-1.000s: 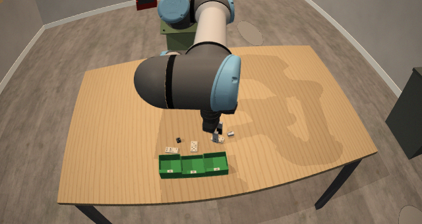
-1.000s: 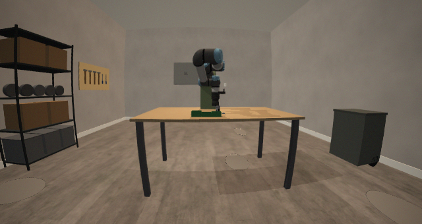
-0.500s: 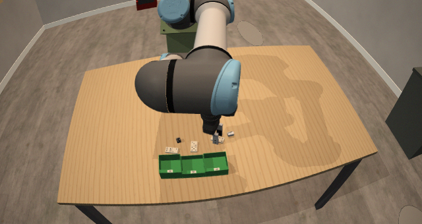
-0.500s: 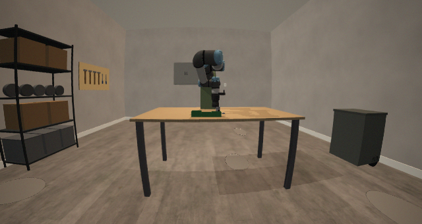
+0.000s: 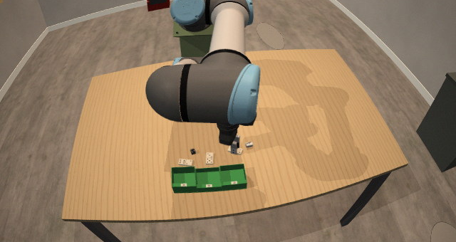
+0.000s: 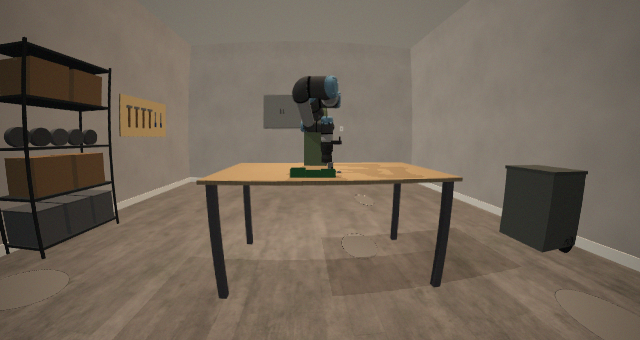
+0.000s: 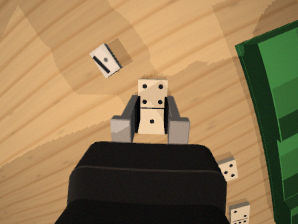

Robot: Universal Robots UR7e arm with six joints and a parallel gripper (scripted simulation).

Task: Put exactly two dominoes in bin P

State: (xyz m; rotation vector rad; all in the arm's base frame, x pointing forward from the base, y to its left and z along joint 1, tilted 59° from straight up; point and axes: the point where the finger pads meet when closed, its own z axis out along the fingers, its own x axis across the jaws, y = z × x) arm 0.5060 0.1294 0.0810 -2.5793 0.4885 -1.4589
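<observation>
Right now the domino is 1 cm below my hand. From my hand the other things lie so: grey piece (2 cm behind, 5 cm to the left, 1 cm below); then bin marked P (14 cm ahead, 10 cm to the right).
</observation>
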